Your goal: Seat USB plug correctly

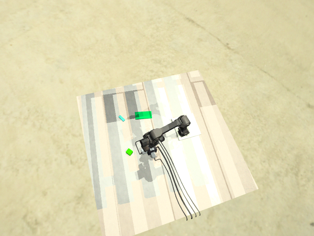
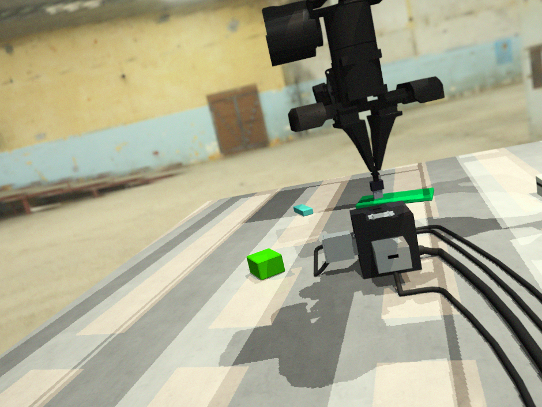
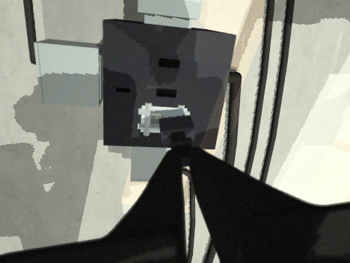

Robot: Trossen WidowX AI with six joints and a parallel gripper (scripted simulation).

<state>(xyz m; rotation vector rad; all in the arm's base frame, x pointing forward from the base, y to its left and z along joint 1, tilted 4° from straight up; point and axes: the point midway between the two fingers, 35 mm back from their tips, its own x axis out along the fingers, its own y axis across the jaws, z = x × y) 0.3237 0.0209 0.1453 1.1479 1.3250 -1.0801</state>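
Right now the USB plug is 20 mm below my gripper tip. Also, from my gripper tip: green block (180 mm ahead, 120 mm below, 70 mm to the right); flat green slab (350 mm to the right, 130 mm below, 80 mm behind).
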